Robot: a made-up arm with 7 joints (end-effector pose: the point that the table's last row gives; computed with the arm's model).
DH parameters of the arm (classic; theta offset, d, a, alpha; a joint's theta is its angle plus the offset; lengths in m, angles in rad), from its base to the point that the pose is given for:
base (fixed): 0 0 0 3.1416
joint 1: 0 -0.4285 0 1.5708
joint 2: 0 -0.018 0 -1.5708
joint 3: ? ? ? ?
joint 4: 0 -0.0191 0 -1.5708
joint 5: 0 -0.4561 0 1.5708
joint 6: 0 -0.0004 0 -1.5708
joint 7: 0 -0.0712 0 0
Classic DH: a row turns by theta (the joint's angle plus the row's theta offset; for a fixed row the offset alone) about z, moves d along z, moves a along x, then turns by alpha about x.
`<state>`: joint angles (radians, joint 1 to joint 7).
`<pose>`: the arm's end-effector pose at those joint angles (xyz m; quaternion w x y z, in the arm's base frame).
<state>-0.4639 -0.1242 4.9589 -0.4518 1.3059 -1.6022 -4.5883</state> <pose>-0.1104 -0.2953 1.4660 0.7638 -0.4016 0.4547 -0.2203</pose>
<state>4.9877 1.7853 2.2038 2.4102 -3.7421 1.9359 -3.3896</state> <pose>0.3536 0.3333 0.5832 0.5098 0.7503 -0.3985 0.1356</pose>
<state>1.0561 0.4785 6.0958 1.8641 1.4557 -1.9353 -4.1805</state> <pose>0.3886 -0.4731 0.7254 0.5113 0.4174 -0.7260 0.1930</pose>
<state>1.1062 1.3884 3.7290 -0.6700 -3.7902 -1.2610 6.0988</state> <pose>0.3272 -1.0491 0.4256 0.2564 -0.7494 0.5706 0.2169</pose>
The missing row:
joint 3: 0 -0.6581 0 1.5708
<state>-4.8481 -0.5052 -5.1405 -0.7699 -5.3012 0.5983 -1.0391</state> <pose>0.1786 0.7019 1.2492 0.2028 0.3203 -0.7835 0.4923</pose>
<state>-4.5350 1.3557 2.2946 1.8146 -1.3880 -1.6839 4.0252</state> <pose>-0.3663 -0.4149 0.8967 0.1741 0.6900 -0.6180 -0.3344</pose>
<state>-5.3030 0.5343 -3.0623 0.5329 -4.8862 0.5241 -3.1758</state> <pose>0.2339 -0.2459 1.5100 0.2642 0.3439 -0.8969 0.0872</pose>
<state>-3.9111 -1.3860 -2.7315 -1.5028 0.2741 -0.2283 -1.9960</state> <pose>0.2659 0.5549 1.0326 0.2824 0.3110 0.9067 0.0379</pose>
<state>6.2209 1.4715 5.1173 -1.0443 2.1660 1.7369 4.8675</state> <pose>0.8586 -0.3670 0.6004 0.9016 -0.1794 0.3049 0.2488</pose>
